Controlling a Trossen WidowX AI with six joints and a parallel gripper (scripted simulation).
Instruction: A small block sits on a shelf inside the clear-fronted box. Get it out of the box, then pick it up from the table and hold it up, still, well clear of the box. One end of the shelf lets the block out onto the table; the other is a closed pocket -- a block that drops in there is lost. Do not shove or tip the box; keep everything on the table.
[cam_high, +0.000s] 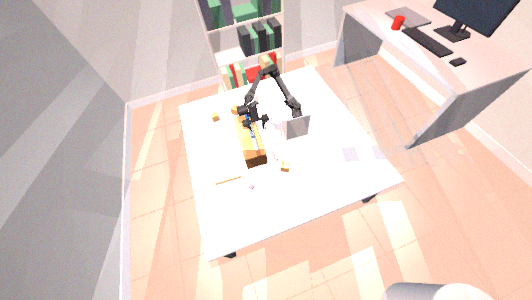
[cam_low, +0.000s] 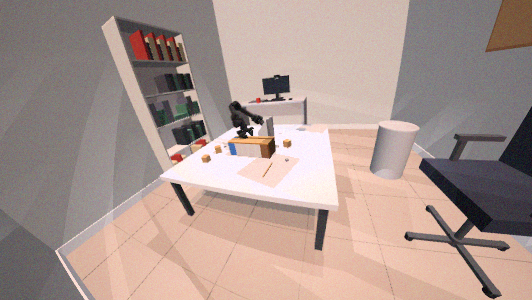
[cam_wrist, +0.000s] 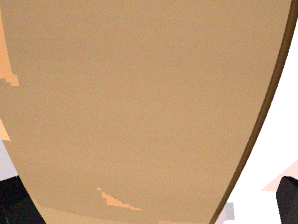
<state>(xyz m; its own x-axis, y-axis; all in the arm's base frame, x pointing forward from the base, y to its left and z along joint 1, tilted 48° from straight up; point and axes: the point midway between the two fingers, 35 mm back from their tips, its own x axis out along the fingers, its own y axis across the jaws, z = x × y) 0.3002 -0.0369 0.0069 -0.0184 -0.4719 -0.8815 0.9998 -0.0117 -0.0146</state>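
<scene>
The small blue block is 5 cm ahead of my gripper tip and 3 cm to the left of it. From my gripper tip the other things lie so: clear-fronted box 3 cm ahead, 4 cm to the left, 3 cm below; then thin stick 29 cm ahead, 28 cm to the left, 8 cm below.
</scene>
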